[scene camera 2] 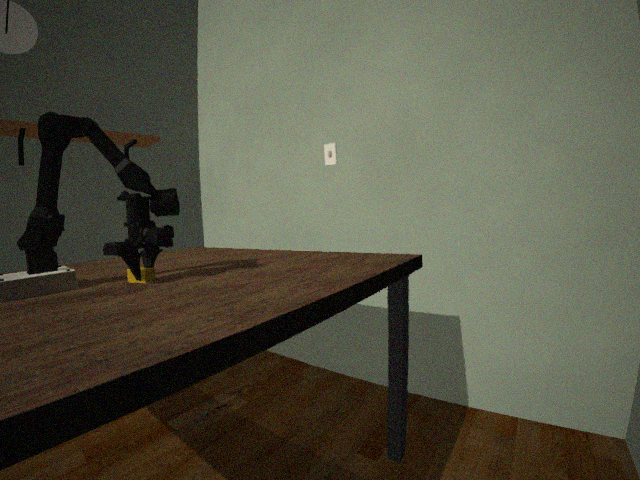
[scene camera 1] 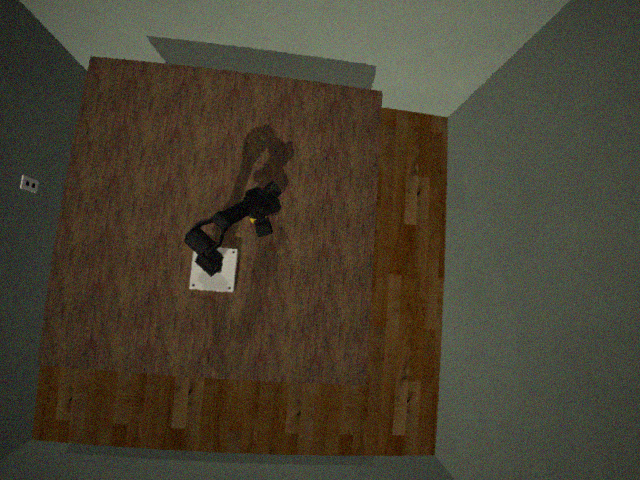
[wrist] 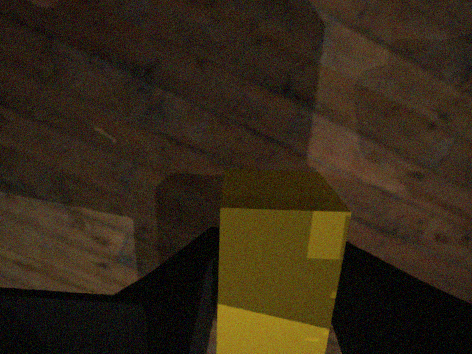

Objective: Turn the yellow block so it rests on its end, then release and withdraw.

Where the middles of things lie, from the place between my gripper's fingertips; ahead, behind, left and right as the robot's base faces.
My gripper is now 10 mm to the right of the yellow block [wrist: 282, 237] and 10 mm below it.
